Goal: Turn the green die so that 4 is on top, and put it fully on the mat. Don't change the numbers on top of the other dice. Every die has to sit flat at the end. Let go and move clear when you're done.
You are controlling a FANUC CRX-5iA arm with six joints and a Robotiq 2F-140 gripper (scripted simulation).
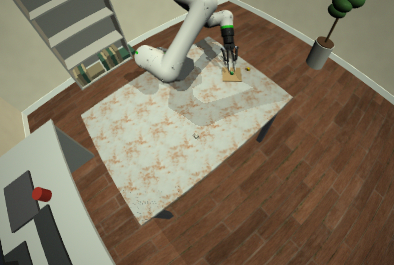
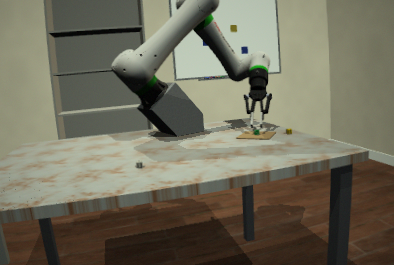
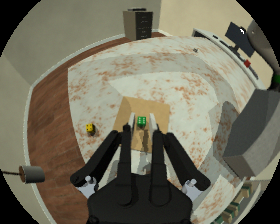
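My gripper is now 20 mm short of the green die, 20 mm to the left of it and 50 mm above it. Also, from my hand: tan mat 20 mm ahead, 20 mm to the right, 60 mm below; then grey die 170 mm ahead, 560 mm to the right, 50 mm below; then yellow die 90 mm ahead, 110 mm to the left, 50 mm below.
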